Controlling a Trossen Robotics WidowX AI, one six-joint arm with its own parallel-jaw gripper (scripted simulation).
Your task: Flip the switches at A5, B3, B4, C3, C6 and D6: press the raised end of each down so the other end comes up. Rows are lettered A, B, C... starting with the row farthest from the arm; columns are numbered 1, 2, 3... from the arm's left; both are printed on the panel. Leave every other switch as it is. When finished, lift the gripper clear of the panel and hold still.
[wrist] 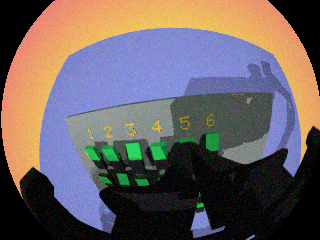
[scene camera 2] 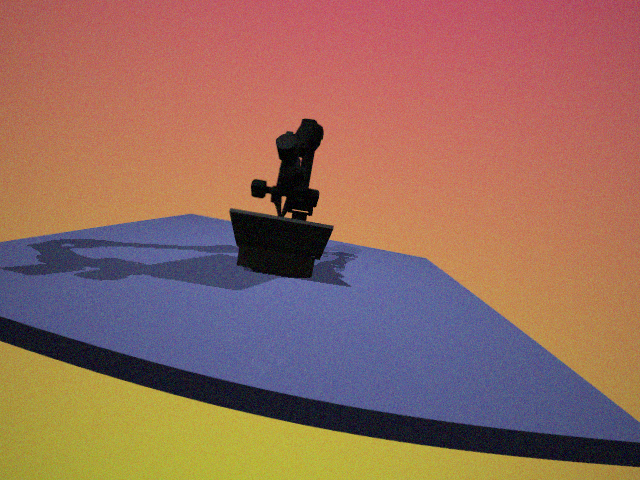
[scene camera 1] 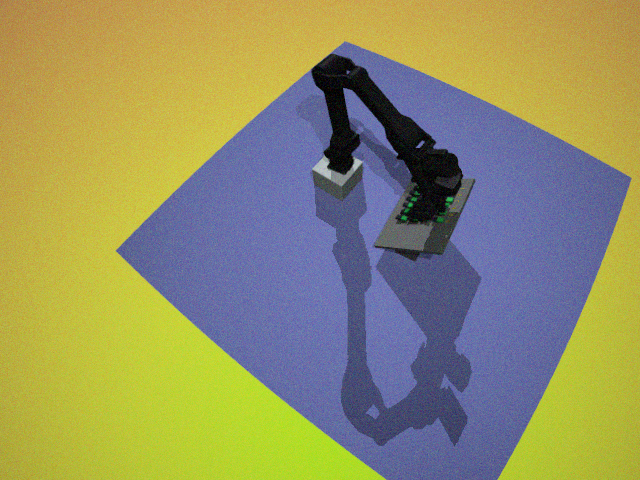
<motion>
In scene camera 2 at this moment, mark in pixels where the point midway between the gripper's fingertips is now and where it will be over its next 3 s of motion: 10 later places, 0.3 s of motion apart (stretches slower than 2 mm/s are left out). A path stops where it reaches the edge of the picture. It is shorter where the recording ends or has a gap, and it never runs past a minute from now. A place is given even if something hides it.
My gripper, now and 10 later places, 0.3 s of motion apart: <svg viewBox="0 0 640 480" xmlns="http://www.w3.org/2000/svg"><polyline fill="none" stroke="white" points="280,220 280,220 280,220 282,203 291,204 299,213 298,220 298,222 297,226 297,228 297,228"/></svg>
</motion>
